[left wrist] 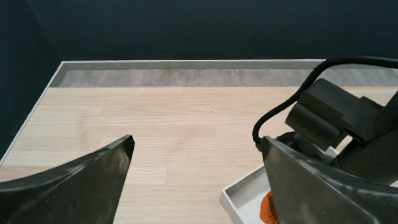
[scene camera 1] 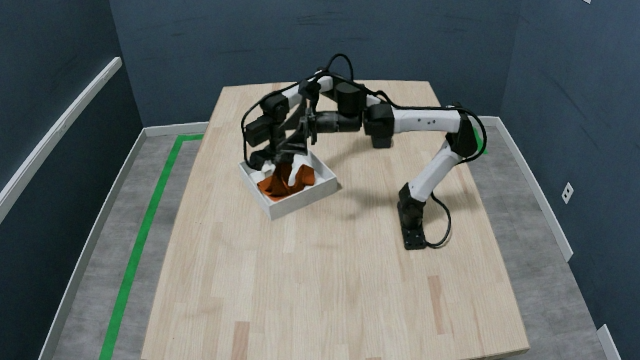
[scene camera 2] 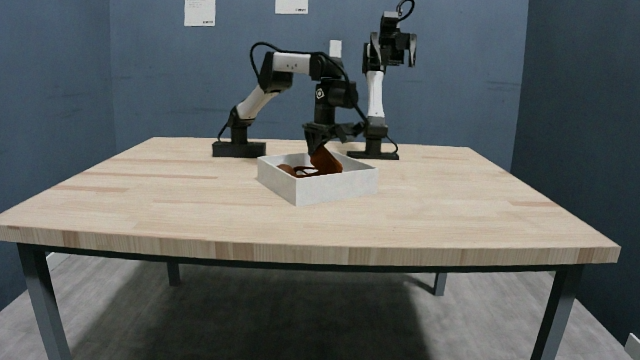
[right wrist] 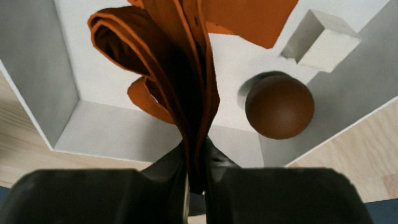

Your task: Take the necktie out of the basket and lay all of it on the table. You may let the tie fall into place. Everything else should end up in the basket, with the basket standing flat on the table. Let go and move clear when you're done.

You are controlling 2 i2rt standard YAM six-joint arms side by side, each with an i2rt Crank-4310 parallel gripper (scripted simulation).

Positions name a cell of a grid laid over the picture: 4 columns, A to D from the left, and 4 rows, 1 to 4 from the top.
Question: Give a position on an orange-brown necktie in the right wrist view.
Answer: B1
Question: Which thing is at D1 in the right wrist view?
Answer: A small white block.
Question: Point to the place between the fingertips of the left gripper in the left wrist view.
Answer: At B3
